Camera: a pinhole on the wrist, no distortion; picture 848 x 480 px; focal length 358.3 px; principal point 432.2 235.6 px. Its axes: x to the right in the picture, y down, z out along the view. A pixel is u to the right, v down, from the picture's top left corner.
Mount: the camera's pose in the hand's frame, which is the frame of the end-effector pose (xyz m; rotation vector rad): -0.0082 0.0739 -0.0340 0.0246 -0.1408 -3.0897
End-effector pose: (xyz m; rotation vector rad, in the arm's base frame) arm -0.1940 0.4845 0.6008 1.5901 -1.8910 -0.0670
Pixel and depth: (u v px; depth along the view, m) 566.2 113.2 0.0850
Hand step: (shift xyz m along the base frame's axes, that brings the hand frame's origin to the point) -0.1159 0.0495 -0.0087
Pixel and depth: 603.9 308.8 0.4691
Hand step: -0.2199 0.0553 -0.4441
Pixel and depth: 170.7 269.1 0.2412
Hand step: -0.1847 -0.2021 -0.0561
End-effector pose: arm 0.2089 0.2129 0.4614 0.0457 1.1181 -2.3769
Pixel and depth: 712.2 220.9 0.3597
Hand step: 0.3643 -0.1618 0.2051
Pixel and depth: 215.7 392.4 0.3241
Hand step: -0.1220 -0.2880 0.1761
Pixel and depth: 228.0 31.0 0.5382
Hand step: 0.0515 -0.7022 -0.0652
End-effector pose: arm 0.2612 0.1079 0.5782 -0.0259 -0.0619 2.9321
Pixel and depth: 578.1 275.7 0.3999
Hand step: 0.1522 -0.1074 0.3655
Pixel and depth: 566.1 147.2 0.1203
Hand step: 0.0305 -0.1246 0.0782
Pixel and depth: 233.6 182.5 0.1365
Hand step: -0.0875 -0.0984 0.0954
